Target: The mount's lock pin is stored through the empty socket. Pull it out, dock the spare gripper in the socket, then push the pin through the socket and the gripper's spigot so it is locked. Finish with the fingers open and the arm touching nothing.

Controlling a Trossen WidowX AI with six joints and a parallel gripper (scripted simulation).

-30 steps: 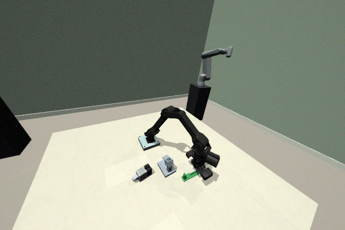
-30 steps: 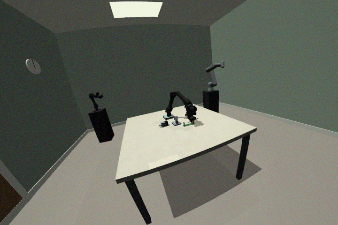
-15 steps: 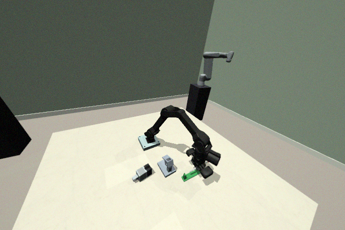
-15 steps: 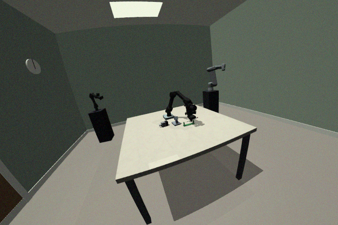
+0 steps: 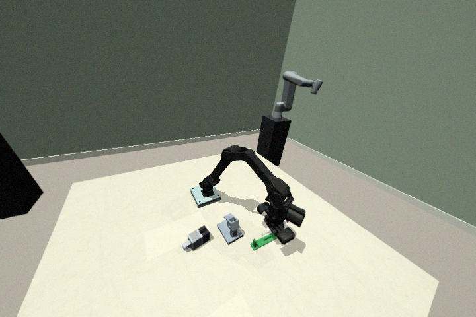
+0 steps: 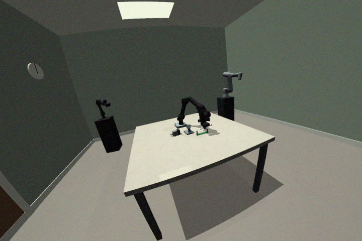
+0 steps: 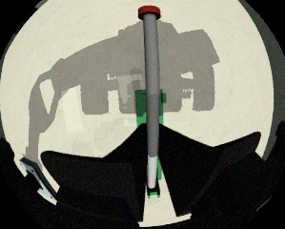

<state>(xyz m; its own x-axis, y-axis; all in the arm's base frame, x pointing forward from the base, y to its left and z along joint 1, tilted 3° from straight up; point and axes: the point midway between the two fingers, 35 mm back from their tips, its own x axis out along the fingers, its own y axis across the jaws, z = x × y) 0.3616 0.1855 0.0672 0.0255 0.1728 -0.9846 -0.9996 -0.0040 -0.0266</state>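
The green cradle lies 40 mm to the right of my gripper tip and 20 mm below it. Round my gripper tip: spare gripper: 320 mm to the right, 110 mm behind, 20 mm below; then mount: 160 mm to the right, 100 mm behind, 10 mm above.
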